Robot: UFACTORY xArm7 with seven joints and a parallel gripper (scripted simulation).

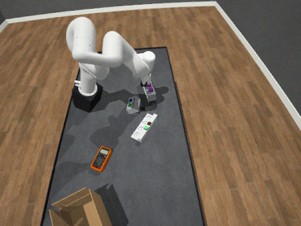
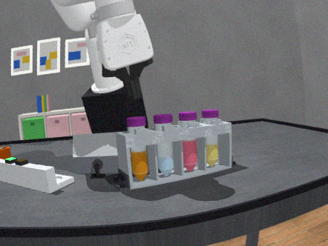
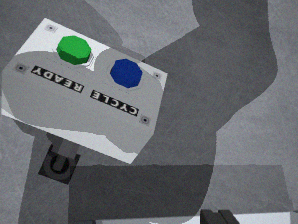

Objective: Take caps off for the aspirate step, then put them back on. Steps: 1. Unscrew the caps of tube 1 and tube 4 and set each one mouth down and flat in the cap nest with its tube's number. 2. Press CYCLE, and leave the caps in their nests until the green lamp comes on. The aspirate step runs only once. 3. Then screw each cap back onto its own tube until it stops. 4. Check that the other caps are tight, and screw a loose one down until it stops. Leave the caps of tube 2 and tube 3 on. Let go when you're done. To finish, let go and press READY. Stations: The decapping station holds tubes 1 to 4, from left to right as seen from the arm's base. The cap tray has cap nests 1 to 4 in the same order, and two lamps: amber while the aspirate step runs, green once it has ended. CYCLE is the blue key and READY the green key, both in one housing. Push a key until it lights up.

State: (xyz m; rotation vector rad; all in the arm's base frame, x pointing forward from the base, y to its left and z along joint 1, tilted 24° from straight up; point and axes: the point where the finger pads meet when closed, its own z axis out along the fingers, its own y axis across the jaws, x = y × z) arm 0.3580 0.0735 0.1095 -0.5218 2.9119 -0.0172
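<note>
Now: the green key 110 mm below my hand, 100 mm to the right of it and 100 mm behind it. Also, from my hand: cardboard box (850 mm to the right, 240 mm behind, 90 mm below); key housing (120 mm below, 80 mm to the right, 80 mm behind); blue key (110 mm below, 100 mm behind, 60 mm to the right).
</note>
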